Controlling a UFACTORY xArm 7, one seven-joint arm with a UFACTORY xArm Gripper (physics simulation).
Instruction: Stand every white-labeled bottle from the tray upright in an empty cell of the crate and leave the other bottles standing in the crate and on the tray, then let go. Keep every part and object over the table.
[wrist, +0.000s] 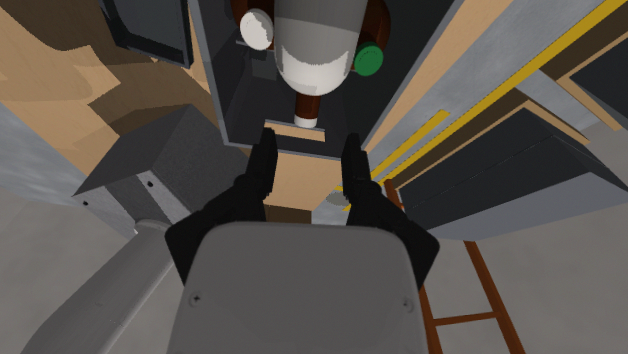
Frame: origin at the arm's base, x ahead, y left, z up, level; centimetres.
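Seen in the pictures: gripper, fingertip midpoint: (310, 143).
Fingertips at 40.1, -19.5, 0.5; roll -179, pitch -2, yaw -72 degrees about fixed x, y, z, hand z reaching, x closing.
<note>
A point is followed by its place in that frame, as x, y, z.
A white-labeled bottle (315, 55) {44.1, -18.3, -4.7} lies over the crate (245, 135) {30.3, -13.7, -7.7}, its brown neck and white cap pointing toward the crate's end wall with the handle slot. Its far end is out of view. A brown bottle with a white cap (256, 29) {43.2, -13.6, -7.3} stands on its left and a brown bottle with a green cap (369, 59) {44.7, -23.4, -7.2} on its right, both partly hidden. My gripper (310, 143) {40.1, -19.5, 0.5} is partly open and empty, with its fingertips near the handle slot, below the bottle's cap in the view. Part of the dark tray (186, 30) {33.9, -1.9, -22.2} shows at the upper left; no bottles show in that part.
The wooden table (300, 175) {1.0, -30.7, -23.6} shows around the crate. The dark robot base block (145, 145) {13.9, 5.6, -14.0} stands at the left. Beyond the table's right edge are yellow floor lines (490, 100), a large dark box (500, 165) and a brown frame (482, 270).
</note>
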